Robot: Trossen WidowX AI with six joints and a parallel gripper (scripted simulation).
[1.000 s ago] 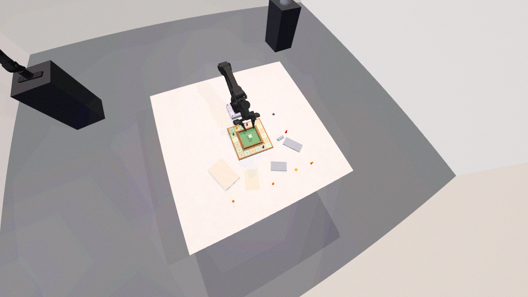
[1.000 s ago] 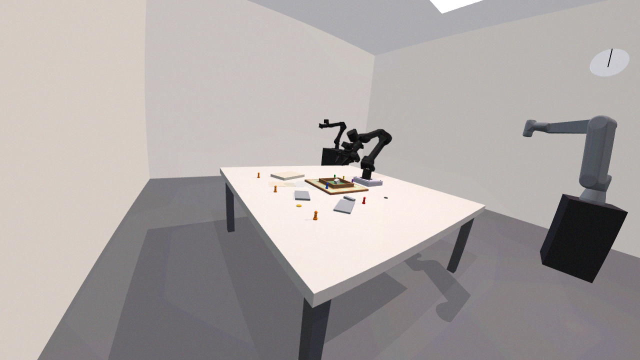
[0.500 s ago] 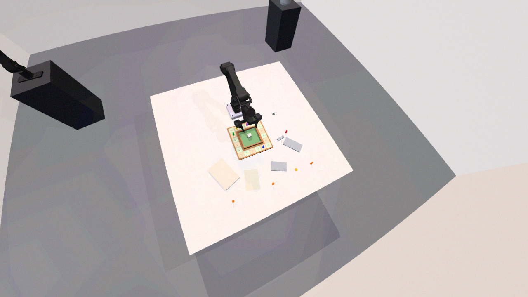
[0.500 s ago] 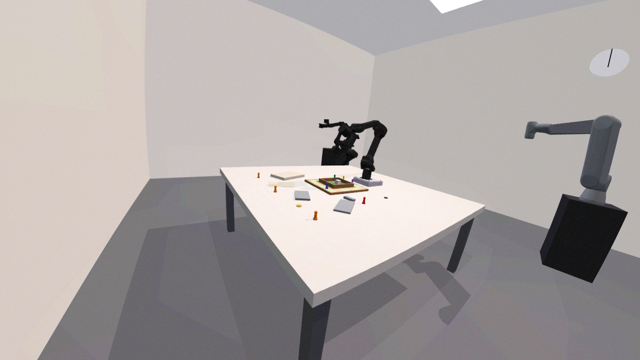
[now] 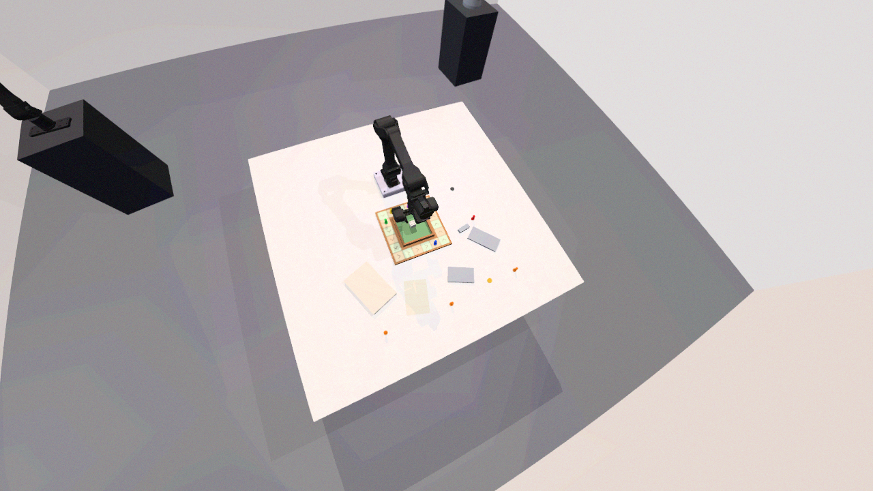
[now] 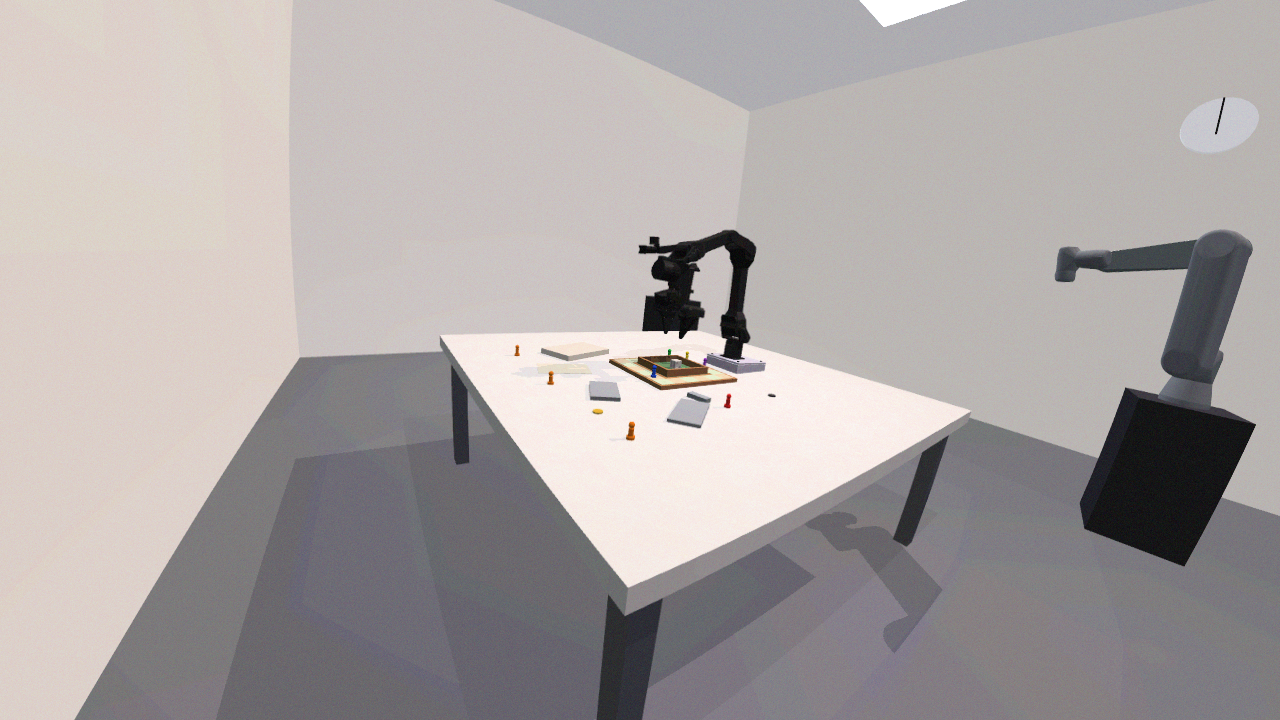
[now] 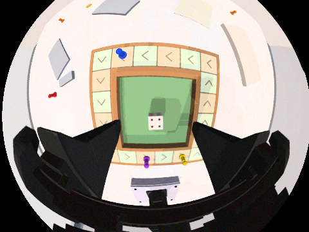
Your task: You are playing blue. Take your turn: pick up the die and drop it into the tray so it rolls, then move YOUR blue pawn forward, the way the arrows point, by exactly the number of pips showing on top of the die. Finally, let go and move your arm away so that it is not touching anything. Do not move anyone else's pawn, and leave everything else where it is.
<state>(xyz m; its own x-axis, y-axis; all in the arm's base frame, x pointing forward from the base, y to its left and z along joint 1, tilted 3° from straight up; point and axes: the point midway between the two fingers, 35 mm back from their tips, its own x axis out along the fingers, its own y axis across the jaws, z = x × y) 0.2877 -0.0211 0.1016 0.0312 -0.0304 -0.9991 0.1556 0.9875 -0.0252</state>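
The blue pawn is 110 mm ahead of my gripper tip, 50 mm to the left of it and 90 mm below it. From my gripper tip the other things lie so: purple pawn (130 mm behind, 30 mm to the left, 90 mm below); then white die (30 mm behind, 90 mm below); then green-floored tray (20 mm behind, 110 mm below).
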